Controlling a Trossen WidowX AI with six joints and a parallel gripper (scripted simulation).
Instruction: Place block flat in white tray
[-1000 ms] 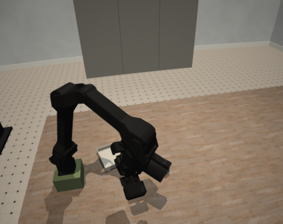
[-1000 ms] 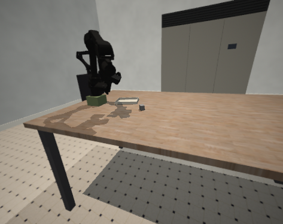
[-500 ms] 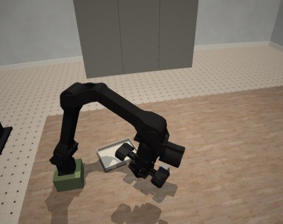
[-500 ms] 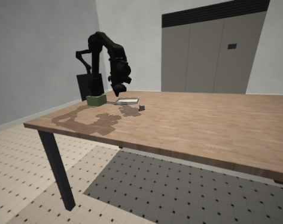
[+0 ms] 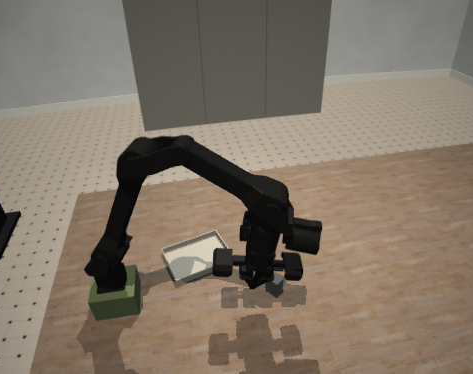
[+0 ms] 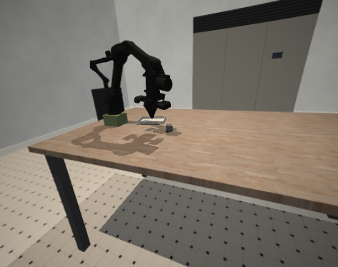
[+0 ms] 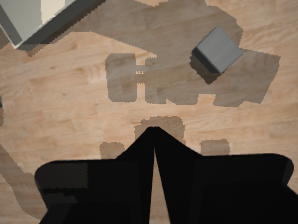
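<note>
Right now my hand is 10 cm above the grey block, 7 cm short of it and 6 cm to the right of it. The rest, counted from my hand: white tray: 20 cm to the left, 11 cm below, 11 cm behind.
</note>
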